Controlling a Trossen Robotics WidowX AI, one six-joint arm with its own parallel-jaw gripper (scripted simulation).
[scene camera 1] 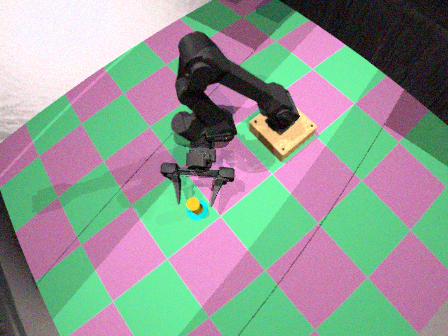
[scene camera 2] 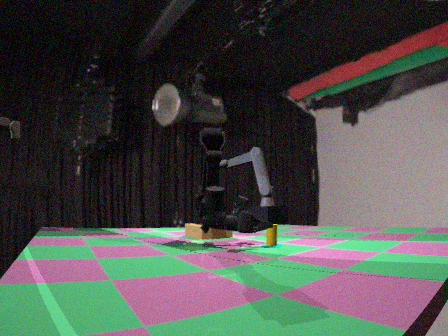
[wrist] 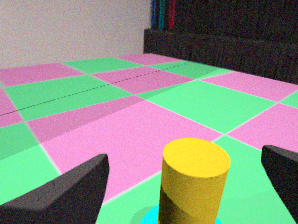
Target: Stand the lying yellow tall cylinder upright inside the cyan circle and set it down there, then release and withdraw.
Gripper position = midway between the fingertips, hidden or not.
Note:
My gripper (scene camera 1: 194, 205) is open, holding nothing.
My gripper shows as well in scene camera 2 (scene camera 2: 272, 226) and in the wrist view (wrist: 184, 157).

